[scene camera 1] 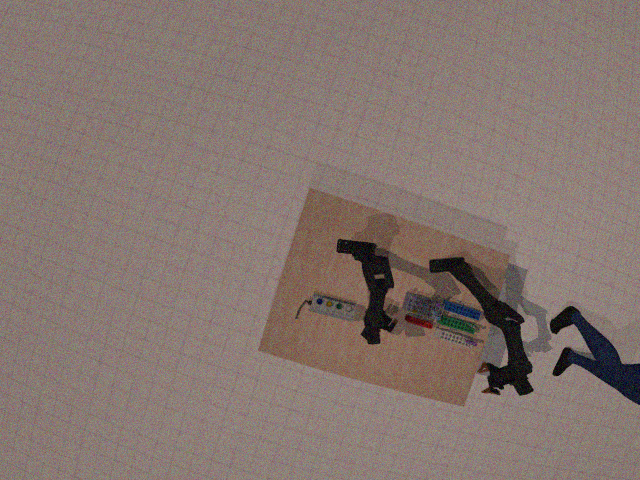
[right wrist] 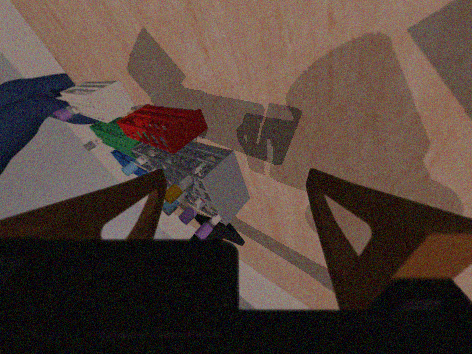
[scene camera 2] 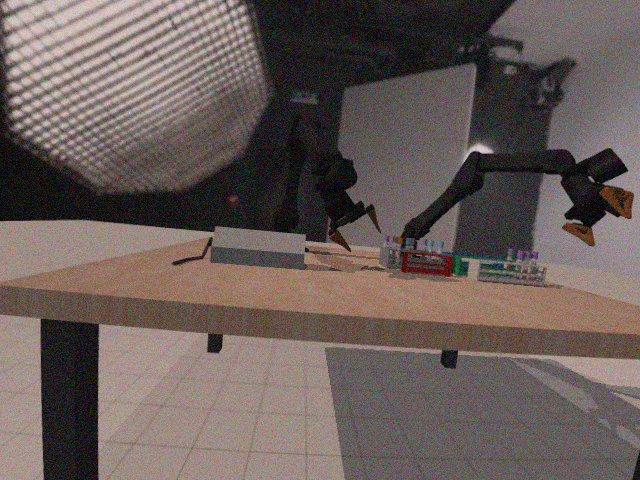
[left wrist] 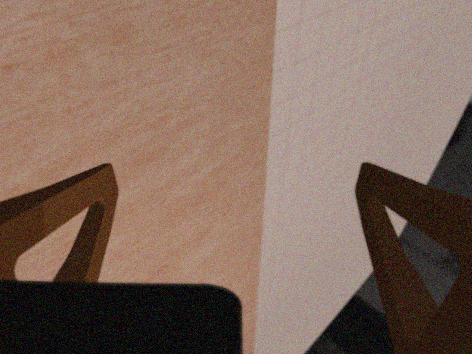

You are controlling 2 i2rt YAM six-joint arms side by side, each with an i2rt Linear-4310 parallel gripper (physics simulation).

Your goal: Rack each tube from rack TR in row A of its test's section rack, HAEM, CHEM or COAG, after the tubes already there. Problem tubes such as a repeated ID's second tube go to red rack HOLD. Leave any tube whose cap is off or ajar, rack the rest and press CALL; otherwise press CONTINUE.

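Pixels of known places: left gripper, between the fingertips: [scene camera 1: 479, 382] [scene camera 2: 609, 232] [left wrist: 236, 176]; right gripper, between the fingertips: [scene camera 1: 388, 316] [right wrist: 236, 177] [scene camera 2: 365, 242]; left arm's base, origin of its link: [scene camera 1: 446, 264] [right wrist: 217, 226]; right arm's base, origin of its link: [scene camera 1: 355, 247].
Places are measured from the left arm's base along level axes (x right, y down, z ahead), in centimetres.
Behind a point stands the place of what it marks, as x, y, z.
Note:
The grey rack [scene camera 1: 413, 304] [scene camera 2: 385, 256] @(26.3, -3.2, 18.3) [right wrist: 227, 187] @(25.9, -3.0, 17.2) holds several upright tubes with purple, blue and yellow caps. The red rack [scene camera 1: 418, 321] @(19.6, -2.8, 28.1) [scene camera 2: 426, 268] @(18.4, -1.4, 27.6) [right wrist: 170, 125] @(19.0, -1.4, 27.5) lies beside it. The blue rack [scene camera 1: 461, 309] @(-6.0, -1.4, 25.0) [right wrist: 120, 158] @(-7.1, -5.7, 28.2), green rack [scene camera 1: 457, 324] @(-0.7, -5.7, 31.4) [right wrist: 111, 134] @(3.8, -5.6, 32.3) and white rack [scene camera 1: 454, 338] @(-0.1, -3.0, 39.8) [right wrist: 107, 100] @(9.4, -3.5, 36.2) stand farther right in scene camera 1. Purple caps show at the white rack's right end. Labels and cap seating are too small to read. My right gripper [scene camera 2: 365, 241] @(36.9, -7.4, 22.1) [right wrist: 236, 177] @(36.9, -7.4, 22.1) is open and empty above the table, left of the grey rack. My left gripper [scene camera 1: 482, 379] @(-5.3, -16.2, 58.4) [scene camera 2: 612, 230] @(-5.3, -16.2, 58.4) [left wrist: 236, 176] @(-5.3, -16.2, 58.4) is open and empty, high beyond the table's right edge.
A grey button box [scene camera 1: 336, 308] @(62.2, -7.2, 15.8) [scene camera 2: 258, 250] @(65.9, -3.8, 20.4) with blue, yellow, green and pale buttons and a cable lies left of my right gripper. A person's legs in blue trousers [scene camera 1: 599, 341] [right wrist: 30, 107] are beyond the table's right edge. Arm shadows cross the table.

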